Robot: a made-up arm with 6 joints. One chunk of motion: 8 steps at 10 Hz.
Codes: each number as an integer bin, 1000 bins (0 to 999) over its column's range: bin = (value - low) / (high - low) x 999, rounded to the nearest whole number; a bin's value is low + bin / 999 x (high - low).
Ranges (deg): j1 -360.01..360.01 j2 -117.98..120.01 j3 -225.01..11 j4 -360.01..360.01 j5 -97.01..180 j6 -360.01..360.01
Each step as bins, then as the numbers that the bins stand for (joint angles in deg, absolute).
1 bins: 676 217 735 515 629 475
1 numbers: 127.21 -66.28 -51.37 11.17 77.40 -17.66
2 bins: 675 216 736 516 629 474
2 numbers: 126.49 -66.52 -51.13 11.89 77.40 -18.38
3 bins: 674 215 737 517 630 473
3 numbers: 125.77 -66.76 -50.90 12.61 77.68 -19.10
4 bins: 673 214 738 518 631 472
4 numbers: 125.05 -67.00 -50.66 13.33 77.96 -19.82
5 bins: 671 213 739 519 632 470
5 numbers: 123.61 -67.24 -50.42 14.05 78.24 -21.26
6 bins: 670 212 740 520 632 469
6 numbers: 122.89 -67.48 -50.19 14.78 78.24 -21.98
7 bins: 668 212 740 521 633 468
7 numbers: 121.44 -67.48 -50.19 15.50 78.51 -22.70
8 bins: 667 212 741 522 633 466
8 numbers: 120.72 -67.48 -49.95 16.22 78.51 -24.14
